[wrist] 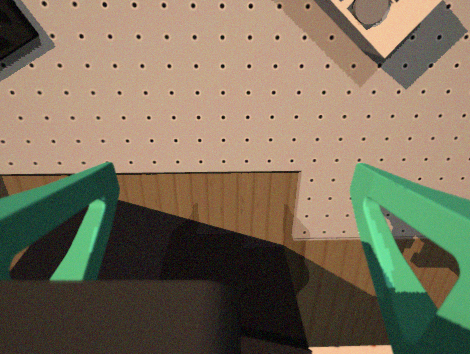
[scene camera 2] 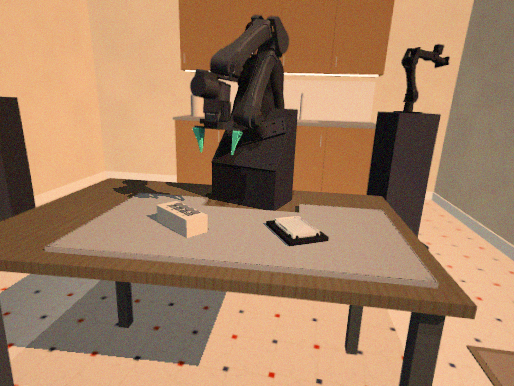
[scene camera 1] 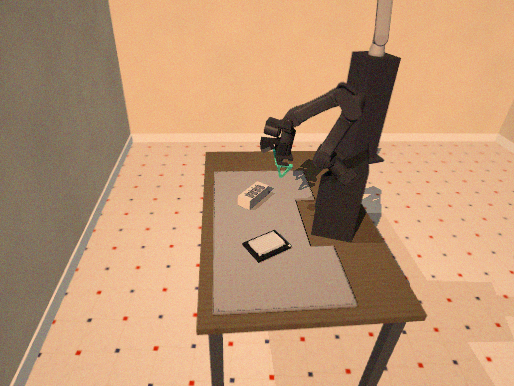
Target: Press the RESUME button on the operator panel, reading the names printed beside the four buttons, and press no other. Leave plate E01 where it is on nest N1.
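Where they show: gripper, fingertip midpoint: (wrist: 234, 176) (scene camera 2: 216, 153) (scene camera 1: 279, 171); arm's base, origin of the base link: (scene camera 2: 260, 133) (scene camera 1: 344, 174).
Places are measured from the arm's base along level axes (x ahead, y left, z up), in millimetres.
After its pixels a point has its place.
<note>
The operator panel (scene camera 1: 253, 196) @(x 316, y -221, z -193 mm) (scene camera 2: 187, 220) @(x 380, y -248, z -198 mm) (wrist: 400, 15) @(x 237, y -305, z -196 mm) is a cream box with dark markings on its sloping top. In the wrist view one corner of it with part of a grey round button (wrist: 371, 10) @(x 246, y -283, z -193 mm) shows at the upper right. The printed names are too small or out of view to read. A pale plate (scene camera 1: 268, 243) @(x 357, y 71, z -224 mm) (scene camera 2: 298, 227) @(x 379, y 63, z -225 mm) lies on a black nest (scene camera 1: 259, 257) @(x 415, y 122, z -237 mm) (scene camera 2: 306, 241) @(x 442, y 69, z -241 mm); a dark corner of the nest (wrist: 15, 30) @(x 302, y -5, z -237 mm) shows in the wrist view. My gripper (scene camera 1: 283, 170) @(x 221, y -167, z -42 mm) (scene camera 2: 217, 150) @(x 221, y -167, z -42 mm) (wrist: 234, 176) @(x 221, y -167, z -42 mm) is open and empty, high above the table, on the arm-base side of the panel.
A grey perforated board (scene camera 1: 240, 285) @(x 527, y 223, z -249 mm) (scene camera 2: 240, 255) @(x 496, y -114, z -249 mm) (wrist: 150, 80) @(x 233, y -95, z -249 mm) carries the panel and the nest. It lies on a wooden table (scene camera 1: 390, 280) @(x -27, y 372, z -262 mm) (scene camera 2: 50, 225) @(x 232, y -652, z -262 mm). My arm's black pedestal (scene camera 1: 337, 205) @(x 70, y 88, z -84 mm) (scene camera 2: 255, 185) @(x 94, y -25, z -176 mm) stands at the table's edge. Another arm stands on a pedestal (scene camera 2: 405, 150) behind.
</note>
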